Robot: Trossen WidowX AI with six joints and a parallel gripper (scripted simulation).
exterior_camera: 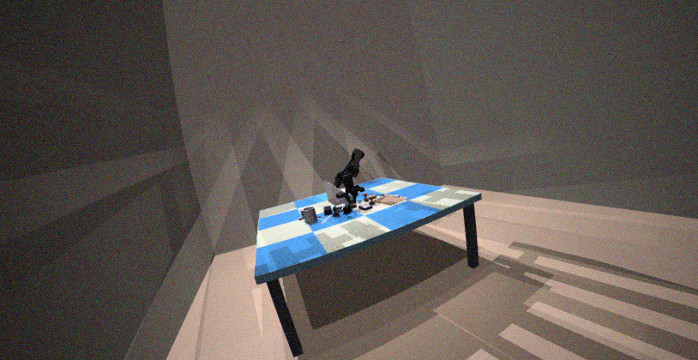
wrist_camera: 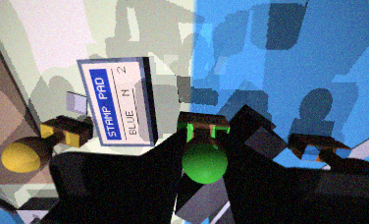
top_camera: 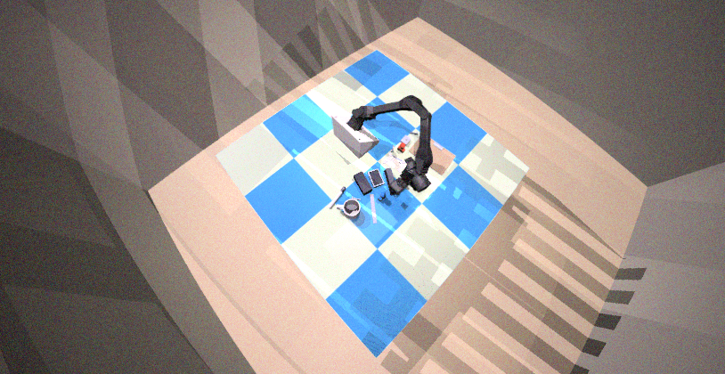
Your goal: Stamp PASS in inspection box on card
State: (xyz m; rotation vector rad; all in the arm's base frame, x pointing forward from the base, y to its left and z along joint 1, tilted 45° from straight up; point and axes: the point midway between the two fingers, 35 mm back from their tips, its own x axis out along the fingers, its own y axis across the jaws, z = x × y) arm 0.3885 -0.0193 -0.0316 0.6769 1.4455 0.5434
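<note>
Now: the ink pad 130 mm behind my gripper tip, 60 mm to the right of it and 40 mm below it. The rest, counted from my gripper tip: green-knobbed pass stamp: right at my gripper tip; then pale card: 120 mm behind, 80 mm to the left, 50 mm below; then dark flat device: 60 mm behind, 30 mm below, 20 mm to the right.
</note>
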